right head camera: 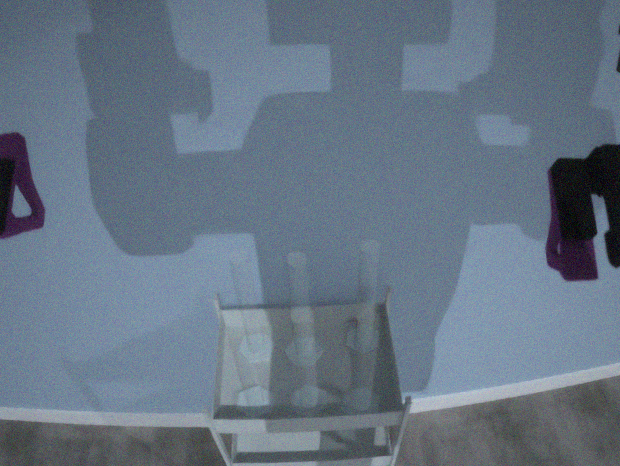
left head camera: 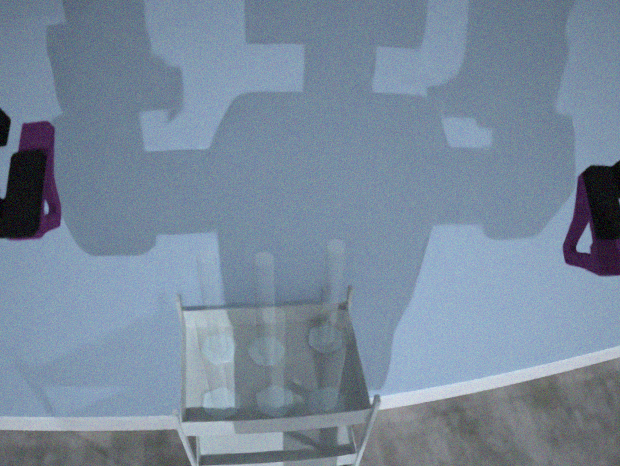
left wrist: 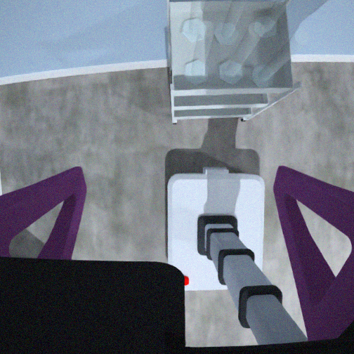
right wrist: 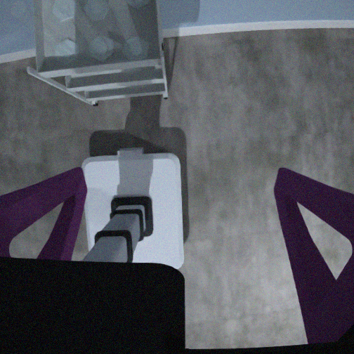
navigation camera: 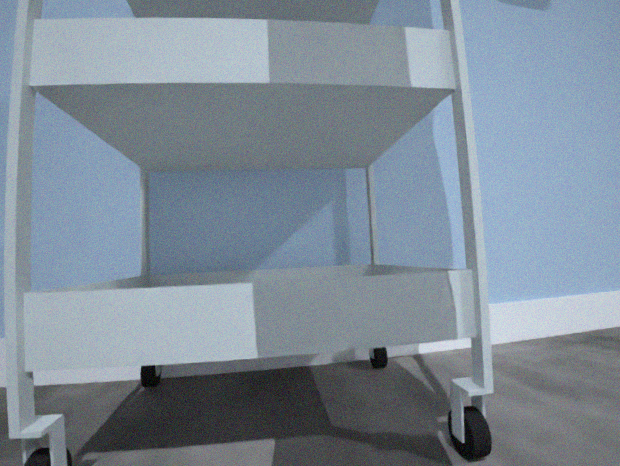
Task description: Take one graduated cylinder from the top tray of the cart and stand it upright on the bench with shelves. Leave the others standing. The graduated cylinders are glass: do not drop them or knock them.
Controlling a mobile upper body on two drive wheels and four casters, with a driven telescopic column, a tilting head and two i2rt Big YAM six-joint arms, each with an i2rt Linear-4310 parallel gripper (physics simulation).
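Places are measured from the left arm's base along level axes (x left, y back, z up), in metres.
Where they show: left gripper, fingertip midpoint: (left head camera: 0, 220); right gripper, fingertip midpoint: (right head camera: 607, 255) (left head camera: 614, 253).
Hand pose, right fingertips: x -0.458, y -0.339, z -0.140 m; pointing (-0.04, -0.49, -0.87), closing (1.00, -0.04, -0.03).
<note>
After its pixels a point has its place.
Several clear graduated cylinders (left head camera: 266, 349) {x -0.195, y -0.709, z -0.747 m} (right head camera: 303, 350) {x -0.210, y -0.702, z -0.742 m} (left wrist: 193, 29) (right wrist: 64, 47) stand upright in two rows in the top tray of the grey-white cart (left head camera: 280, 421) {x -0.219, y -0.642, z -0.940 m} (right head camera: 310, 421) {x -0.217, y -0.642, z -0.942 m} (left wrist: 230, 93) (right wrist: 110, 67) (navigation camera: 150, 50) {x -0.110, y -0.637, z -1.226 m}. Their hexagonal bases show; the upper tubes are faint against the blue wall. My left gripper (left wrist: 179, 176) is open and empty, with the cart beyond its fingers. My right gripper (right wrist: 180, 178) is open and empty, with the cart beyond it at the upper left. Both grippers show partly at the side edges of the head views, apart from the cylinders. The bench with shelves does not show.
The blue wall (left head camera: 501, 310) {x -0.971, y -1.071, z -1.126 m} (navigation camera: 551, 175) {x -0.914, y -1.067, z -1.262 m} with a white baseboard (left head camera: 451, 388) {x -0.909, y -1.053, z -1.577 m} (navigation camera: 556, 313) {x -0.879, y -1.051, z -1.602 m} stands behind the cart. My white base (left wrist: 190, 200) (right wrist: 165, 200) and column are below the wrists, on the near side of the cart. The cart stands on casters (navigation camera: 471, 433) {x -0.412, y -0.645, z -1.619 m}.
</note>
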